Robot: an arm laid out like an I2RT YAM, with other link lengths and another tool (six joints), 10 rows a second.
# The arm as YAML. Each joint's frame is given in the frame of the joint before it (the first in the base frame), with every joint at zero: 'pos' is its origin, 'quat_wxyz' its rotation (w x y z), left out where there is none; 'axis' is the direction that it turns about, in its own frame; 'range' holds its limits. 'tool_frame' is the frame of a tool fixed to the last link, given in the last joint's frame.
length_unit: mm
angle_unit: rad
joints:
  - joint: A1
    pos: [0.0, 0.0, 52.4]
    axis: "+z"
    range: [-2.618, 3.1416]
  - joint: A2
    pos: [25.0, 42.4, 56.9]
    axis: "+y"
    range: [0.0, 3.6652]
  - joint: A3
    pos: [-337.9, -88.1, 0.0]
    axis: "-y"
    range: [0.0, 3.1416]
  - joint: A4
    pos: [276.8, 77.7, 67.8]
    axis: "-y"
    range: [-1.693, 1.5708]
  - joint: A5
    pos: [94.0, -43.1, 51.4]
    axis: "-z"
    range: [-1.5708, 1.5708]
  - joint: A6
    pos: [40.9, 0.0, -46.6]
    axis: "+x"
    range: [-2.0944, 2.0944]
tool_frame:
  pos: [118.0, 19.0, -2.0]
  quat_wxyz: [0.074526, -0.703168, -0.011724, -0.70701]
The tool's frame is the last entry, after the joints.
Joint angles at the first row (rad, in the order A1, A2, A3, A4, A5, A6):
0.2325, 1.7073, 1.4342, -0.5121, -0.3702, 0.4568
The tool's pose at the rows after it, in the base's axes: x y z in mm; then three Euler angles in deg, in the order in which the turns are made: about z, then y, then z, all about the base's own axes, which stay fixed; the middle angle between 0 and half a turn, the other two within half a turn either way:
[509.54, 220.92, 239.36, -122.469, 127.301, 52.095]
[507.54, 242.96, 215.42, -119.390, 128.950, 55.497]
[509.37, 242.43, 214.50, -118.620, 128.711, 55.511]
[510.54, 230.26, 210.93, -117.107, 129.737, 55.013]
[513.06, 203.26, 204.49, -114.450, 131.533, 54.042]
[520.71, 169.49, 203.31, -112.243, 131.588, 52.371]
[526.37, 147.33, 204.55, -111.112, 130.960, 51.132]
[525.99, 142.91, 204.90, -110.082, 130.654, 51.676]
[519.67, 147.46, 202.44, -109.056, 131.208, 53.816]
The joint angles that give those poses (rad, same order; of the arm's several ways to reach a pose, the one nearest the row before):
0.2943, 1.7958, 1.4341, -0.4629, -0.3748, 0.4801
0.3321, 1.8446, 1.4342, -0.4542, -0.3801, 0.5018
0.3290, 1.8488, 1.4342, -0.4484, -0.3851, 0.5137
0.3073, 1.8488, 1.4345, -0.4728, -0.3870, 0.5205
0.2569, 1.8488, 1.4345, -0.5182, -0.3954, 0.5232
0.1867, 1.8488, 1.4345, -0.5377, -0.4217, 0.5232
0.1390, 1.8488, 1.4345, -0.5396, -0.4442, 0.5232
0.1268, 1.8488, 1.4345, -0.5453, -0.4610, 0.5228
0.1333, 1.8488, 1.4345, -0.5690, -0.4740, 0.5068

